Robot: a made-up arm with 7 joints.
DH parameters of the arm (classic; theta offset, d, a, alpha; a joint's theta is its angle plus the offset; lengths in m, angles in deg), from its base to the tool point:
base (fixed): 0 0 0 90
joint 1: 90 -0.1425 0 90
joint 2: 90 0 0 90
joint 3: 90 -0.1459 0 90
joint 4: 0 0 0 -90
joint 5: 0 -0.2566 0 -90
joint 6: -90 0 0 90
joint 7: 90 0 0 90
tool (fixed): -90 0 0 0
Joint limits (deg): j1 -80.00..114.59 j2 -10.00..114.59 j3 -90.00..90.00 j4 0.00..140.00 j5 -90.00..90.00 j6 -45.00..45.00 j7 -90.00..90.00
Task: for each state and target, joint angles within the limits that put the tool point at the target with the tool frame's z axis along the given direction. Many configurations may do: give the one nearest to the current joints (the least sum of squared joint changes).
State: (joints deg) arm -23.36 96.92 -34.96 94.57 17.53 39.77 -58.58
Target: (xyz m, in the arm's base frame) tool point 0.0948 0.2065 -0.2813 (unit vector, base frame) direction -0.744 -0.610 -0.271
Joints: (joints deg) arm -26.19 59.00 -35.19 86.11 13.25 39.77 -90.00
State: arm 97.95 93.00 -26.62 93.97 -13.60 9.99 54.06
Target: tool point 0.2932 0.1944 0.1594 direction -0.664 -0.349 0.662
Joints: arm 98.05 50.69 -60.81 68.91 -39.81 12.10 86.42
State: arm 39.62 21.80 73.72 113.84 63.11 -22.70 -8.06
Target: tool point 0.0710 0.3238 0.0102 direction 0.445 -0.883 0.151
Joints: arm 15.55 -10.00 68.45 130.99 66.68 -45.00 -36.68
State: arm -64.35 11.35 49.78 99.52 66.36 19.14 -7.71
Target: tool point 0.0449 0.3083 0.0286 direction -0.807 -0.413 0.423
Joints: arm -57.50 1.53 90.00 139.35 48.23 45.00 30.04
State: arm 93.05 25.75 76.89 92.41 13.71 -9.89 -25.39
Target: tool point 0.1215 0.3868 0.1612 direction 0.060 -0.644 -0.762
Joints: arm 82.89 24.06 46.13 79.77 11.82 -2.07 5.64
